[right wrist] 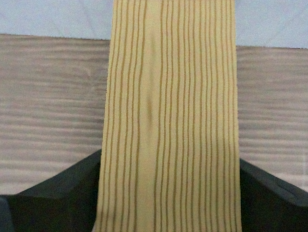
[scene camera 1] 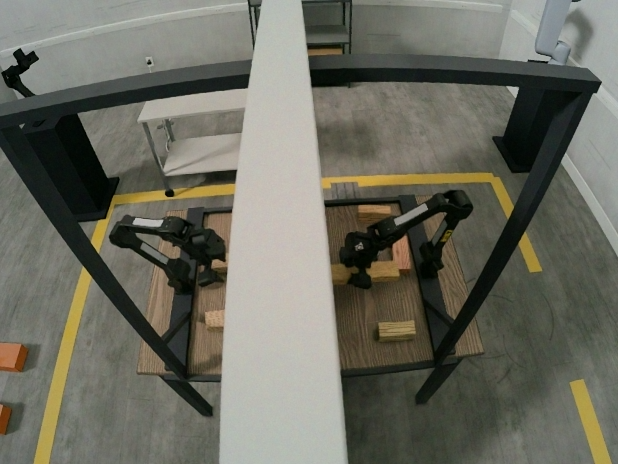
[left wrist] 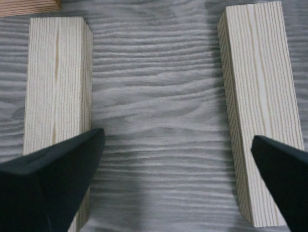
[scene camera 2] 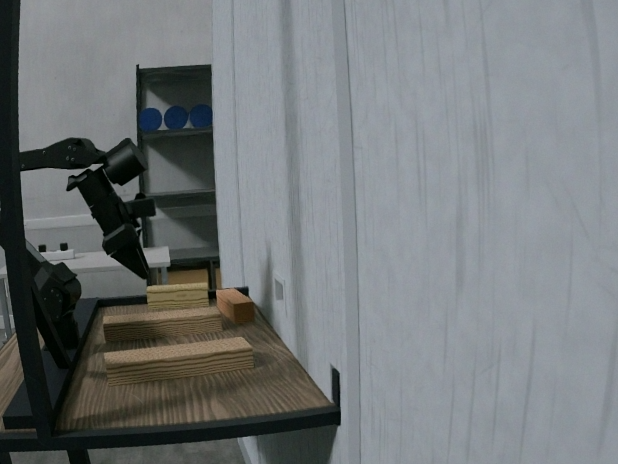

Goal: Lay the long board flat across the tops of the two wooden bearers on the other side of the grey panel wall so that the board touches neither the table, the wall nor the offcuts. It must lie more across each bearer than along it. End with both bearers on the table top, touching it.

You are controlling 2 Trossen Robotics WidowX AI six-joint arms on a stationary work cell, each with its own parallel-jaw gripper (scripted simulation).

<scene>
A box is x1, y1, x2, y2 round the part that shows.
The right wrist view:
my right gripper: [0, 148, 307, 231]
long yellow board: [95, 0, 241, 231]
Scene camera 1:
my left gripper: [189, 235, 225, 286]
my right gripper: [339, 246, 377, 289]
long yellow board: [330, 261, 398, 284]
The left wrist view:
my left gripper: [0, 128, 307, 231]
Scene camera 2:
my left gripper: [89, 192, 155, 279]
</scene>
